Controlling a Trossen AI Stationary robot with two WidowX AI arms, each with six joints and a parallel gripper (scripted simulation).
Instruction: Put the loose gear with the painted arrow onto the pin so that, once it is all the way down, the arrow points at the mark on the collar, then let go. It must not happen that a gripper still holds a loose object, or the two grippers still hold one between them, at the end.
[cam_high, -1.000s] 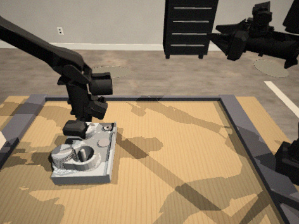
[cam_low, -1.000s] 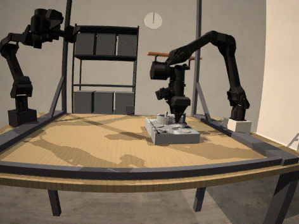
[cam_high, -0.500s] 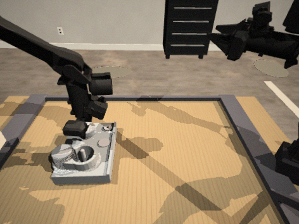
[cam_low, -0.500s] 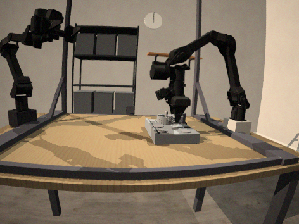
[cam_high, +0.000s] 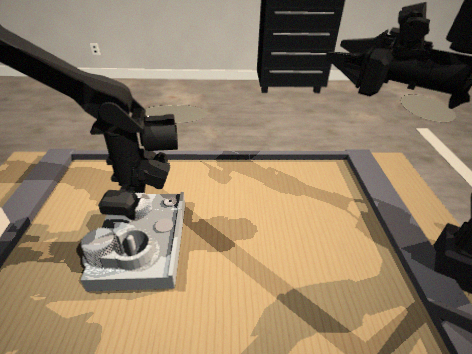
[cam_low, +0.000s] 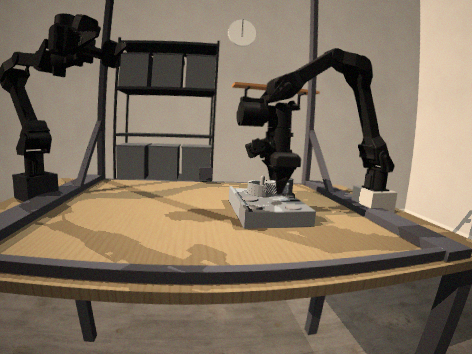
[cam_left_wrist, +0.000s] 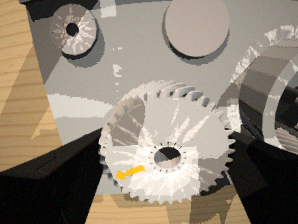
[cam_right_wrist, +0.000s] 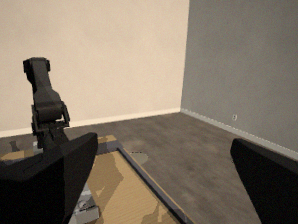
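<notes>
Now: the flat round disc 6 cm to the right of my left hand, 6 cm below it and 2 cm behind it. Also, from my left hand: loose gear (2 cm below).
</notes>
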